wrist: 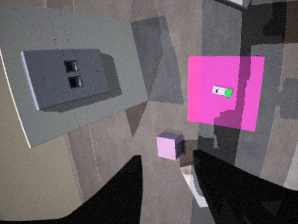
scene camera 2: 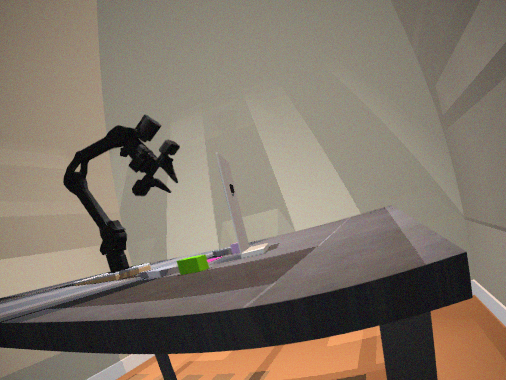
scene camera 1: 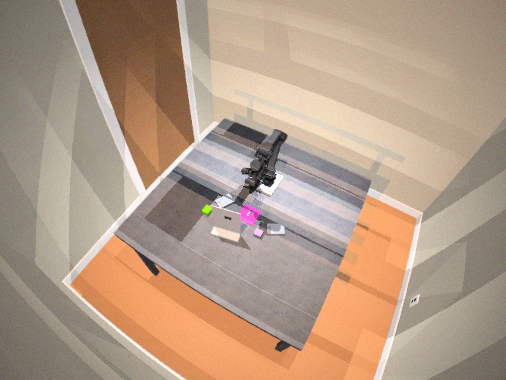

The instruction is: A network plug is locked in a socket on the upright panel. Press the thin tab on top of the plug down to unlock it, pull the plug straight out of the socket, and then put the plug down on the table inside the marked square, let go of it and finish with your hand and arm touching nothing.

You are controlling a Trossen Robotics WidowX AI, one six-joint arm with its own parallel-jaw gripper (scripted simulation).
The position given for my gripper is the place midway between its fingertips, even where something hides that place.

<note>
I see my gripper (scene camera 2: 173, 187) and an upright grey panel (scene camera 1: 227, 224).
My gripper is seen too in the wrist view (wrist: 167, 159). The upright grey panel is seen too in the wrist view (wrist: 70, 70).
</note>
